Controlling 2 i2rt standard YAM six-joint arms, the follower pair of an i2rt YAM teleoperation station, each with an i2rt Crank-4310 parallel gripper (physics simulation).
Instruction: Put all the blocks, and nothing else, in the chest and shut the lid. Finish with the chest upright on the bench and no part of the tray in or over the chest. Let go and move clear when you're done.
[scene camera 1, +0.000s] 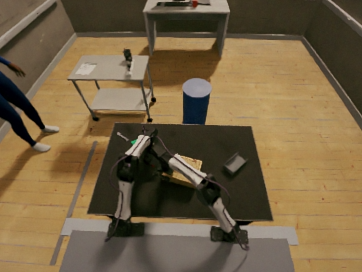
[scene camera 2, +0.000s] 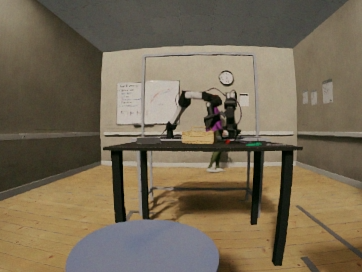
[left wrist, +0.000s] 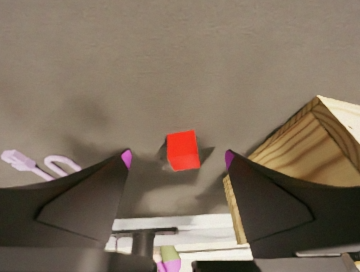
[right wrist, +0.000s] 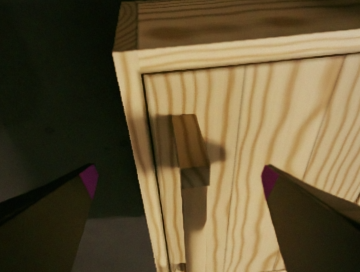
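Where they show: left gripper, between the fingertips: (scene camera 2: 228, 141) (left wrist: 178, 152); right gripper, between the fingertips: (scene camera 1: 171, 172) (scene camera 2: 208, 130) (right wrist: 179, 168); left arm's base, origin of its link: (scene camera 1: 126, 229) (scene camera 2: 231, 138) (left wrist: 144, 230); right arm's base, origin of its link: (scene camera 1: 229, 235) (scene camera 2: 170, 138).
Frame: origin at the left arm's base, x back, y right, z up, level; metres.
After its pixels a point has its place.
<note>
A red block (left wrist: 183, 150) @[y 0.128, x -0.417, z 0.003 m] (scene camera 2: 227, 141) @[y 0.130, x -0.418, z -0.005 m] lies on the black bench beside the chest; in scene camera 1 the arms mostly hide it. The pale wooden chest (scene camera 1: 192, 162) @[y 0.384, x -0.373, z 0.065 m] (scene camera 2: 197, 137) @[y 0.338, x -0.417, z 0.024 m] (left wrist: 300, 155) @[y 0.222, x -0.416, z 0.014 m] (right wrist: 280, 125) @[y 0.253, x -0.360, z 0.065 m] stands upright with its lid shut and a bar handle (right wrist: 190, 142) @[y 0.225, x -0.316, z 0.086 m] on top. My left gripper (left wrist: 178, 152) @[y 0.123, x -0.406, z -0.003 m] is open above the red block, with the block between the lines of its fingers but not held. My right gripper (right wrist: 179, 168) @[y 0.250, x -0.303, z 0.073 m] is open above the lid, its fingers apart on either side of the handle and not gripping it. The grey tray (scene camera 1: 235, 163) @[y 0.686, x -0.398, z -0.015 m] (scene camera 2: 148, 140) @[y 0.672, x -0.439, z 0.006 m] stands apart from the chest.
A green item (scene camera 1: 134, 142) @[y -0.028, x -0.582, z -0.005 m] (scene camera 2: 254, 144) @[y 0.006, x -0.621, z -0.012 m] and a pale tool (scene camera 1: 122, 136) @[y -0.128, x -0.643, z -0.012 m] lie at the bench's far left in scene camera 1. A lilac-looking hook (left wrist: 62, 161) @[y 0.001, x -0.390, z -0.012 m] shows in the left wrist view. My forearms cross close together over the chest. A blue bin (scene camera 1: 195, 107) stands behind the bench.
</note>
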